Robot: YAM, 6 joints.
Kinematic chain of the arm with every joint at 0, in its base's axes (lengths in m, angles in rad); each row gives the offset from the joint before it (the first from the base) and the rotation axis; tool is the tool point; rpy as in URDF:
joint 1: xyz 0 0 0.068 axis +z
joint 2: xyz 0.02 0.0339 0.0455 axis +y
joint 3: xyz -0.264 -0.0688 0 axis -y
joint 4: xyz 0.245 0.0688 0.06 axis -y
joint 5: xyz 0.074 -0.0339 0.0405 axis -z
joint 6: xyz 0.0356 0 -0.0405 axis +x
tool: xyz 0 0 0 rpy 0 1.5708 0
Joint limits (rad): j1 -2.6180..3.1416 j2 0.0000..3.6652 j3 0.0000..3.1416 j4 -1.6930..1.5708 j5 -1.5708..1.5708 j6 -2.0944..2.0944
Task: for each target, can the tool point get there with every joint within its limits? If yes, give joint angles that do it. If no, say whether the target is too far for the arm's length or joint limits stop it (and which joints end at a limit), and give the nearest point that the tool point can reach.
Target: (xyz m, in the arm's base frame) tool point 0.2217 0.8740 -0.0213
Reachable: no: too far | nearest point 0.1570 0.6190 0.0189 | short by 0.266 m
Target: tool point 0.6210 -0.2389 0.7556
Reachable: no: too far | nearest point 0.4327 -0.1665 0.5549 | short by 0.285 m
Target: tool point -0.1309 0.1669 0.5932
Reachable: yes | joints 2.3840 1.6326 2.6192 -1.2226 1.0740 0.7622
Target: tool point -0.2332 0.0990 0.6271
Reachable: yes | joints -0.4486 0.9182 2.3235 1.2281 0.3429 -1.7162
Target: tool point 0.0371 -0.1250 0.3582
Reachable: yes | joints -1.0165 0.7027 0.5061 1.0480 1.2912 0.4506
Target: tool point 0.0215 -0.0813 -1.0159
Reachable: no: too far | nearest point 0.0485 -0.1834 -0.3755 | short by 0.649 m
